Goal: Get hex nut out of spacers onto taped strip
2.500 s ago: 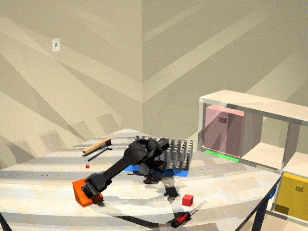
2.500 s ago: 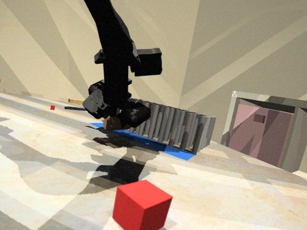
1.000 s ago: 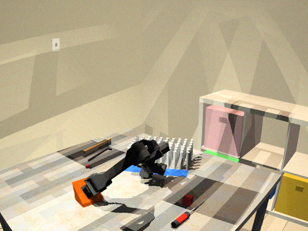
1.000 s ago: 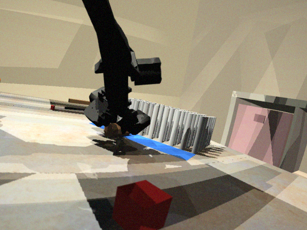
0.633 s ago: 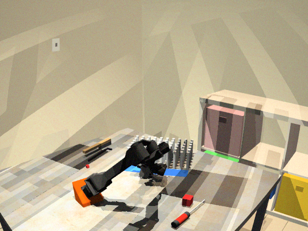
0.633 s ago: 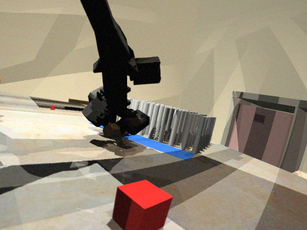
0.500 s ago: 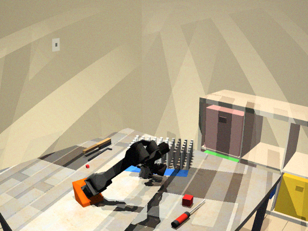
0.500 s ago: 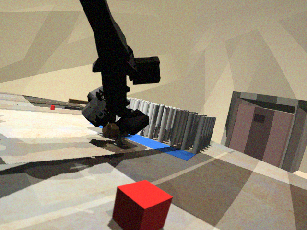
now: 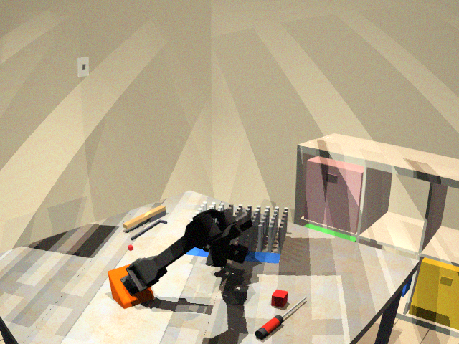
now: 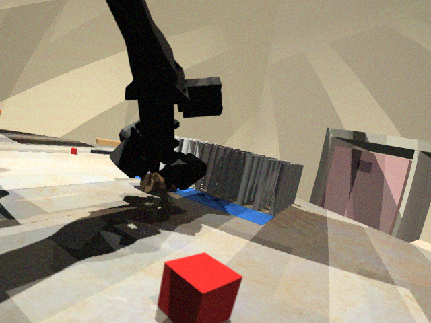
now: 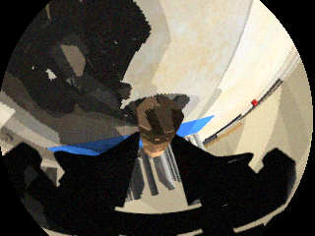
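Now: the blue taped strip 70 mm ahead of my gripper tip and 20 mm below it. Round my gripper tip: hook tool: 90 mm ahead, 50 mm to the left, 10 mm below; then tiny red cube: 180 mm behind, 310 mm to the left, 10 mm below; then hex nut: 180 mm ahead, 100 mm to the left, 20 mm below.
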